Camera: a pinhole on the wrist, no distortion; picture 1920 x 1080 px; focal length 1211.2 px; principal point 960.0 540.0 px. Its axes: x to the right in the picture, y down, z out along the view. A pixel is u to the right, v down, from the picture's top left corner.
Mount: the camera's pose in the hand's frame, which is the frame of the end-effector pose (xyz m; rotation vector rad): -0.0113 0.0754 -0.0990 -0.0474 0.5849 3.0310
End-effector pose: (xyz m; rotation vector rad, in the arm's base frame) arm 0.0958 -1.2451 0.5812 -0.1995 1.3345 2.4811
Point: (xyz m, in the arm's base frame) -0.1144 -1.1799 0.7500
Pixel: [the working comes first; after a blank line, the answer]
In the camera's frame: -0.1822 -0.0093 0.2559

98 496
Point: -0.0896 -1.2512 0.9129
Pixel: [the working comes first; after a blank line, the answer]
In the camera's frame: -0.0942 -0.1377 0.3453

630 57
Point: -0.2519 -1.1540 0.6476
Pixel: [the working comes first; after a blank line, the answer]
In the camera's frame: -0.3447 0.0106 0.1989

outside the picture
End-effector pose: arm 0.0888 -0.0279 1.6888 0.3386 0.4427 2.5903
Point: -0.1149 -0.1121 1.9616
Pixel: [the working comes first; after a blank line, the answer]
In the camera's frame: -0.1866 -0.0803 0.3089

228 225
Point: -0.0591 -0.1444 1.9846
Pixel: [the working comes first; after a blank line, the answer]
In the camera's frame: -0.1274 -0.0762 0.3428

510 271
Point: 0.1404 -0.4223 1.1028
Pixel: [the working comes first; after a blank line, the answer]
In the camera's frame: 0.3431 -0.1868 -0.4702

behind the camera
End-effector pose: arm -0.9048 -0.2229 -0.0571 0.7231 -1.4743 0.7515
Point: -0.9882 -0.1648 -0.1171
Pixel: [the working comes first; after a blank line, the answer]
In the camera's frame: 0.0427 0.0147 0.1062

1447 708
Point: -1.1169 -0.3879 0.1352
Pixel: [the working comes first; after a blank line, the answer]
In the camera's frame: -0.2249 0.1250 0.3212

112 1012
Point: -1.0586 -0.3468 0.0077
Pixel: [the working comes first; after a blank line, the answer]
In the camera's frame: -0.0940 0.1263 0.2563

outside the picture
